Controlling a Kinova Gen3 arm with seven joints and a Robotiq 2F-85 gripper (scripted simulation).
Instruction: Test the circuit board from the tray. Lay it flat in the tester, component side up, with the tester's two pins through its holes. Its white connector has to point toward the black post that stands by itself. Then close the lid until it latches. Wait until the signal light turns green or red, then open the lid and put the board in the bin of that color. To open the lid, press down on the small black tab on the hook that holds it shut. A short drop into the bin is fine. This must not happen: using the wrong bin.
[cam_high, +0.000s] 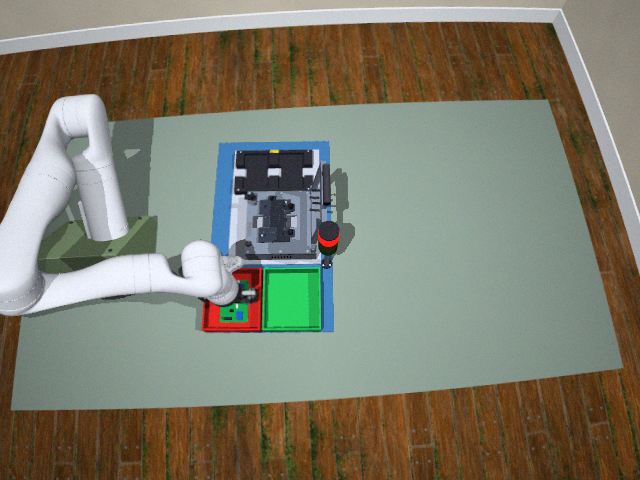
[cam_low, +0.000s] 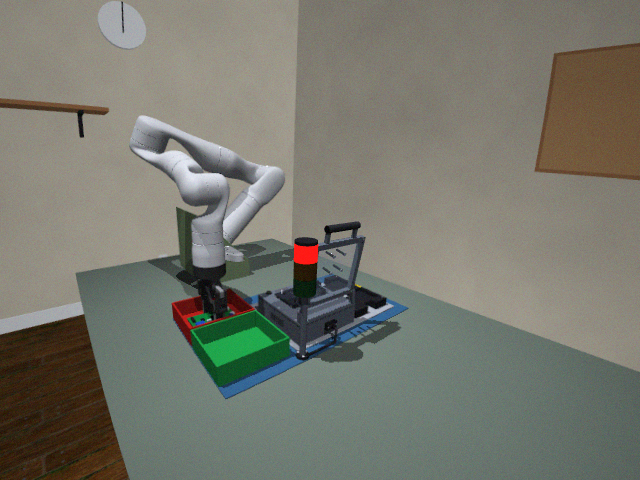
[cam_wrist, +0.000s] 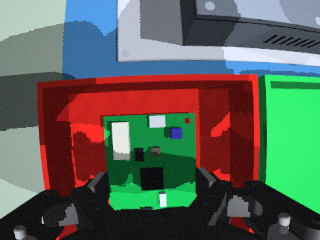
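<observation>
My hand is 1 cm above the red bin. Round my hand: green bin 15 cm ahead, 1 cm to the left, 1 cm below; then nest 21 cm to the left, 10 cm ahead, 5 cm above; then green circuit board 1 cm below.
</observation>
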